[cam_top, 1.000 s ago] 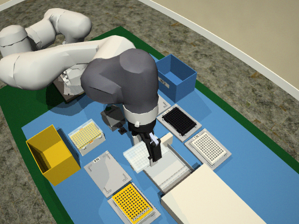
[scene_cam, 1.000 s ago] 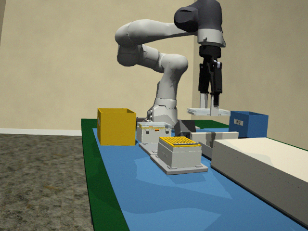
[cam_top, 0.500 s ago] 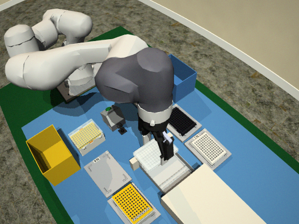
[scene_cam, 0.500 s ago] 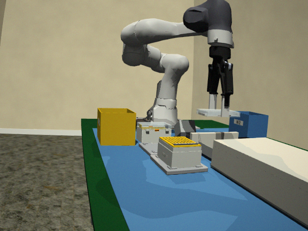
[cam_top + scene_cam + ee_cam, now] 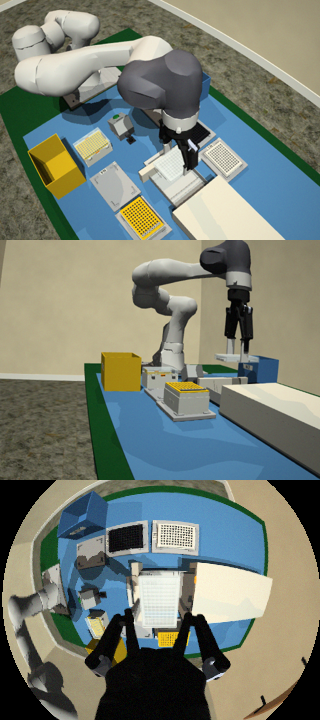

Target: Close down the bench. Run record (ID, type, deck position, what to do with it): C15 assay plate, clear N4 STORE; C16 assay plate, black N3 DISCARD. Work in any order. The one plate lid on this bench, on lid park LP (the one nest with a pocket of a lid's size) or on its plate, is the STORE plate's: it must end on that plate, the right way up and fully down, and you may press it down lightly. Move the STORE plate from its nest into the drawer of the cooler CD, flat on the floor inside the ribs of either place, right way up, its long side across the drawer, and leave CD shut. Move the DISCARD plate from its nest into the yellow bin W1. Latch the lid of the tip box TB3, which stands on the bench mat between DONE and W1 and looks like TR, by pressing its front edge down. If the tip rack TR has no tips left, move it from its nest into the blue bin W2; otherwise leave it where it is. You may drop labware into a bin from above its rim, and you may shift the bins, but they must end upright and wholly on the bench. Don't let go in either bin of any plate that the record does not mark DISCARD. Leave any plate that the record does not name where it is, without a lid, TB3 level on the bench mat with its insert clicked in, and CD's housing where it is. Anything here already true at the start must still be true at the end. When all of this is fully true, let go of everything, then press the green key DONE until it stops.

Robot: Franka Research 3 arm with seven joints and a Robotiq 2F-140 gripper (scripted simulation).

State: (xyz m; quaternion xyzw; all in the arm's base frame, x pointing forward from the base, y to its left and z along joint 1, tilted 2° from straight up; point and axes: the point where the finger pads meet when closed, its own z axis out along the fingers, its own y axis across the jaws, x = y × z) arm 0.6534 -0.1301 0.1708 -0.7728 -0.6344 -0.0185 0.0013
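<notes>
Right now my hand is 140 mm above the cooler drawer, 30 mm short of it and 10 mm to the left of it. The rest, counted from my hand: tip rack TR 200 mm to the right, 110 mm below, 10 mm ahead; plate lid 10 mm below; white plate 170 mm to the left, 150 mm below, 90 mm ahead.
</notes>
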